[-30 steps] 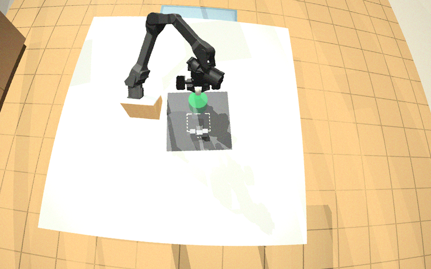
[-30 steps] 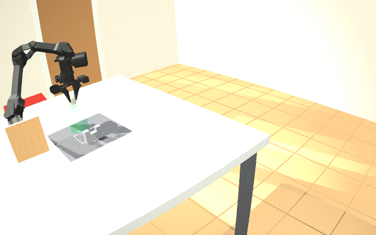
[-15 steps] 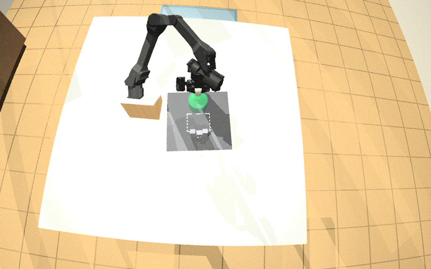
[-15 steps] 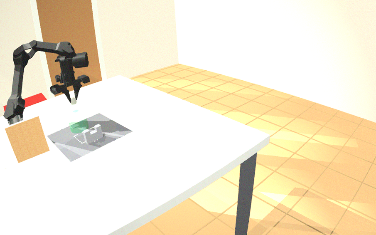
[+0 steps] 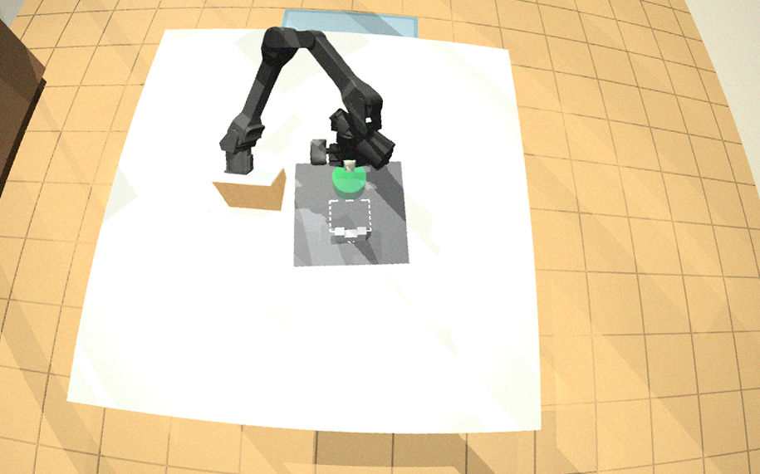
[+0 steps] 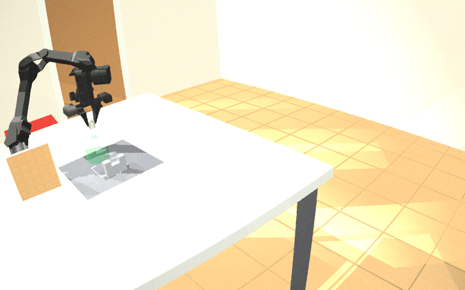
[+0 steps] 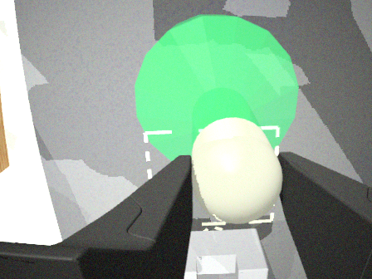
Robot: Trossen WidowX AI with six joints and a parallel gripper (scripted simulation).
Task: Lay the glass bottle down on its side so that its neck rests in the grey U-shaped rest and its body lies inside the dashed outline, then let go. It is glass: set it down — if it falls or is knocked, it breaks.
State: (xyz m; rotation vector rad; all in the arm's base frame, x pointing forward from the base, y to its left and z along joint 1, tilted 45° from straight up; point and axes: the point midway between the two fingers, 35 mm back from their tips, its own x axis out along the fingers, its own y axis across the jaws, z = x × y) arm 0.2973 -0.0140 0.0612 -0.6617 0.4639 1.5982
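Now: gripper tip 150 mm above the dark grey mat, 70 mm to the left of it and 10 mm short of it. The rest, counted from my gripper tip: green glass bottle: 50 mm below.
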